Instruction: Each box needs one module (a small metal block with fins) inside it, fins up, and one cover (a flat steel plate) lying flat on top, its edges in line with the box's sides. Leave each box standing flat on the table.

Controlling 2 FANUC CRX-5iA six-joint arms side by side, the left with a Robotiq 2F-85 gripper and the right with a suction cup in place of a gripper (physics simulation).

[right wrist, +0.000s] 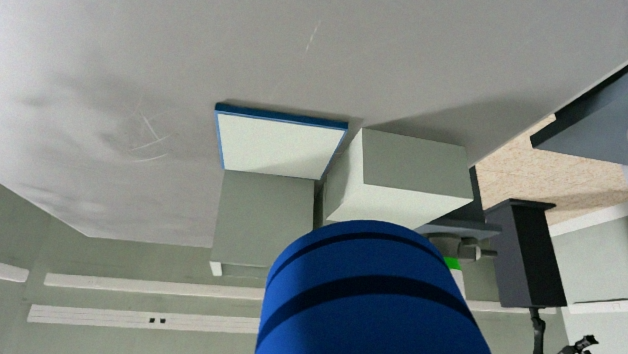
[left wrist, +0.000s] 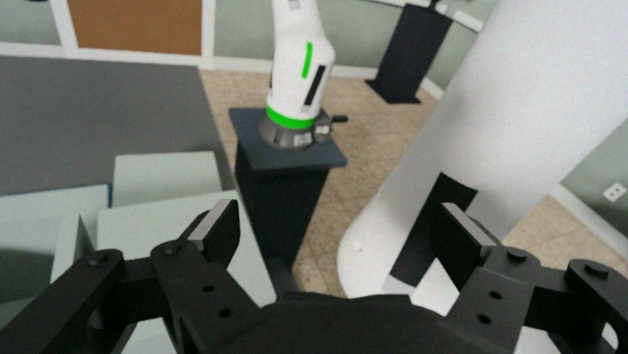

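My left gripper (left wrist: 340, 225) is open, with nothing between its fingers. A pale, hollow, open container (left wrist: 90, 215) shows in part beyond its left finger in the left wrist view; I cannot tell whether it is one of the task's boxes. My right suction cup (right wrist: 369, 260) is blue and ribbed, and no plate shows on it. Beyond it in the right wrist view, a pale panel with a blue rim (right wrist: 280, 145) lies on the table (right wrist: 275, 60). No module or steel cover can be made out in either view, and the container's inside is largely hidden.
Pale blocks stand beside the blue-rimmed panel: one block (right wrist: 415, 160) at its right, another (right wrist: 265, 217) nearer the wall. In the left wrist view, a white arm (left wrist: 300, 75) stands on a dark pedestal (left wrist: 285, 200) beyond the grey table's edge, and a large white arm link (left wrist: 500, 125) fills the right.
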